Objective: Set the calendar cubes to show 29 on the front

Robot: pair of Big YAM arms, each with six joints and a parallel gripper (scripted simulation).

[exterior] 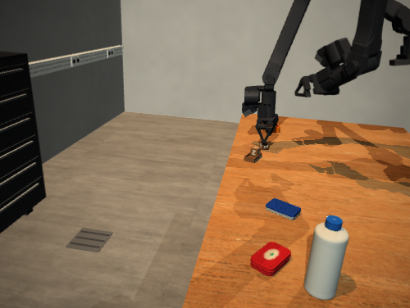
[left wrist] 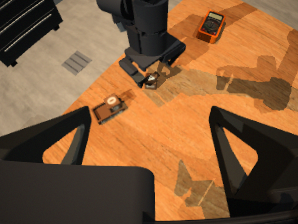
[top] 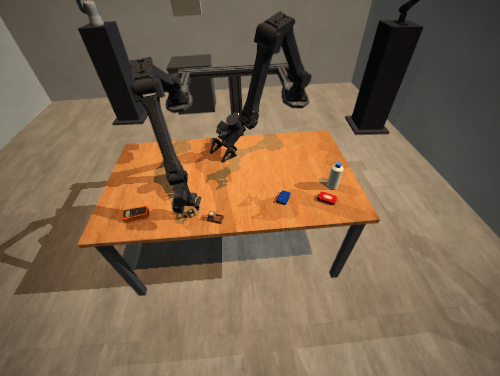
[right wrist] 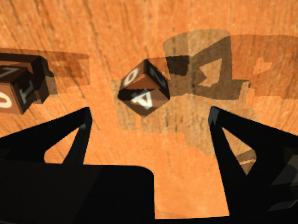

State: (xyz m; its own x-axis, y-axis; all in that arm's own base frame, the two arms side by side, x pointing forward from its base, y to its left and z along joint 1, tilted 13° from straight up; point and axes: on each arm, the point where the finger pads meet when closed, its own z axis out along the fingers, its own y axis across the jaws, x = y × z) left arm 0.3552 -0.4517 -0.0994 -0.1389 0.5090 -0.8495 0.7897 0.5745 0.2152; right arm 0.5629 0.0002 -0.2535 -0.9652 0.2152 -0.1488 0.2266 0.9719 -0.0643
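My right hand is 40 mm above the cube and 10 mm short of it. Round my right hand: brown calendar tray 140 mm to the left, 40 mm below, 40 mm ahead; red tin 750 mm to the left, 60 mm behind, 30 mm below; blue block 510 mm to the left, 90 mm behind, 40 mm below.
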